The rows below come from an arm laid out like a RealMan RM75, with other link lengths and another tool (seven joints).
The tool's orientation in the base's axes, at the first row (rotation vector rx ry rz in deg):
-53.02, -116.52, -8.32
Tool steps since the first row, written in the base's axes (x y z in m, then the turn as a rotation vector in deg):
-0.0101, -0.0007, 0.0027, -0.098, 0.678, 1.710
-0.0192, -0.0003, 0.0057, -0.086, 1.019, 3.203
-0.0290, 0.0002, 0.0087, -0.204, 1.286, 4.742
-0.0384, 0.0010, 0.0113, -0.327, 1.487, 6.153
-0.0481, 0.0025, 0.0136, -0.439, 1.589, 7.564
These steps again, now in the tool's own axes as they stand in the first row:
0.0051, -0.0078, 0.0048, 1.705, 0.030, -0.698
0.0107, -0.0142, 0.0092, 3.020, -0.060, -1.477
0.0166, -0.0210, 0.0142, 4.373, -0.299, -2.229
0.0223, -0.0272, 0.0192, 5.594, -0.559, -2.927
0.0282, -0.0330, 0.0249, 6.757, -0.883, -3.674

